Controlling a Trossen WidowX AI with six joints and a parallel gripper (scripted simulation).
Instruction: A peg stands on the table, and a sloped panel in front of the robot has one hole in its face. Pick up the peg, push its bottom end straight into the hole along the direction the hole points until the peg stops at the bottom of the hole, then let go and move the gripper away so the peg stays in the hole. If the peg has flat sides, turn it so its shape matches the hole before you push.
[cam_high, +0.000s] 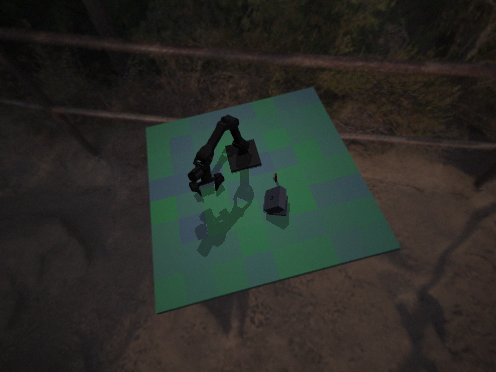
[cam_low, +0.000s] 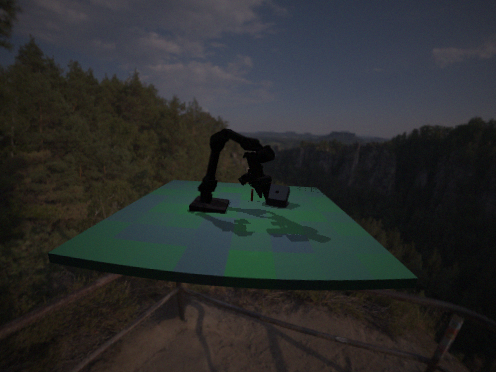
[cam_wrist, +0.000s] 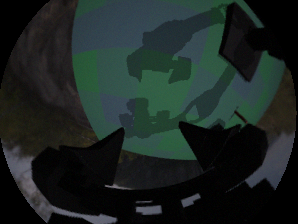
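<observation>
Right now the dark red peg is 41 cm to the left of my gripper tip, 8 cm below it and 2 cm behind it. Also, from my gripper tip: panel 35 cm to the left, 13 cm ahead, 7 cm below.
</observation>
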